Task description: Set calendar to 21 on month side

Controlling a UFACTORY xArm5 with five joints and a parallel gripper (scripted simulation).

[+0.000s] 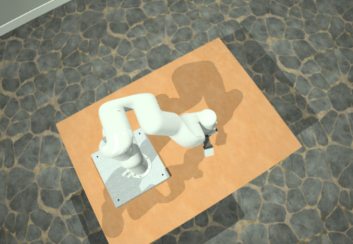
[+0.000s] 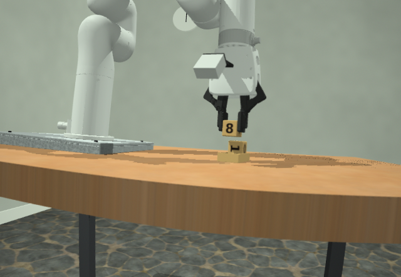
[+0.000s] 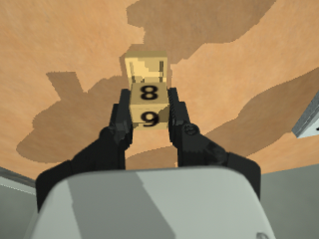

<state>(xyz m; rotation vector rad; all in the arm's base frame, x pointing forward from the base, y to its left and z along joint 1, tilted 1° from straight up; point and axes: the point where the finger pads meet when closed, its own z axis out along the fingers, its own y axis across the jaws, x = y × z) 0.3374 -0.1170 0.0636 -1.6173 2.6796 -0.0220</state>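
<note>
Right now my hand is 10 mm short of the wooden calendar tray, 20 mm to the right of it and 70 mm above it.
</note>
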